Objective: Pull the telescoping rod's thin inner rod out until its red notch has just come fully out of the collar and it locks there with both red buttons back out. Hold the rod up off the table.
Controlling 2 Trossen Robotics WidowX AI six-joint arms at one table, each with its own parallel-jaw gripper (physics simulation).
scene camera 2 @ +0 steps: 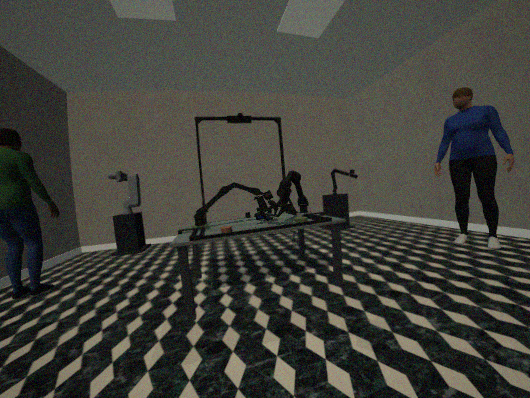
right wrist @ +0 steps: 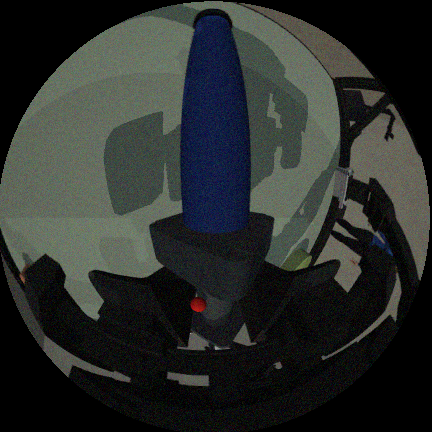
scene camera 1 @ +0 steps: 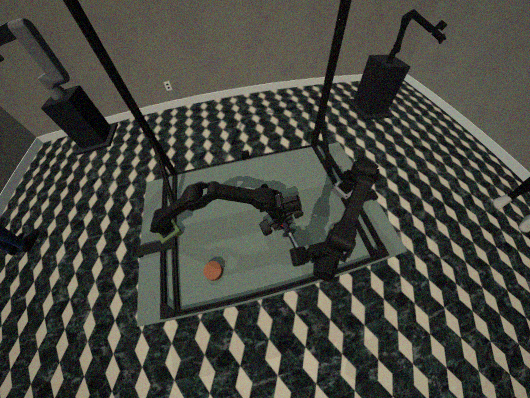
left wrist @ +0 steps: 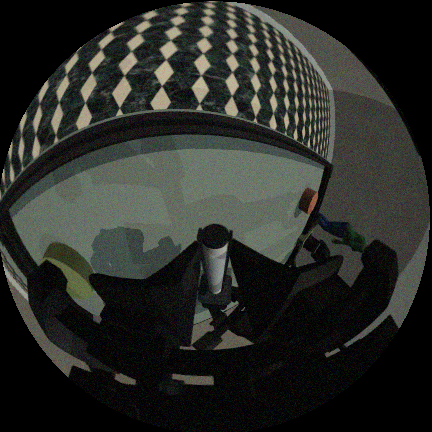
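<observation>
The telescoping rod is held off the table between my grippers. Its thick blue tube has a black end and runs up the right wrist view from the dark collar. My right gripper is shut on the collar end. One red button shows there, standing out; the other button is hidden. The pale inner rod spans the gap between the grippers. My left gripper is shut on the inner rod at its black end cap. The red notch does not show.
An orange disc lies on the table near the front left in scene camera 1. A yellow-green round object is near the left arm. Black frame posts rise at the table's back corners. A person in blue stands away from the table.
</observation>
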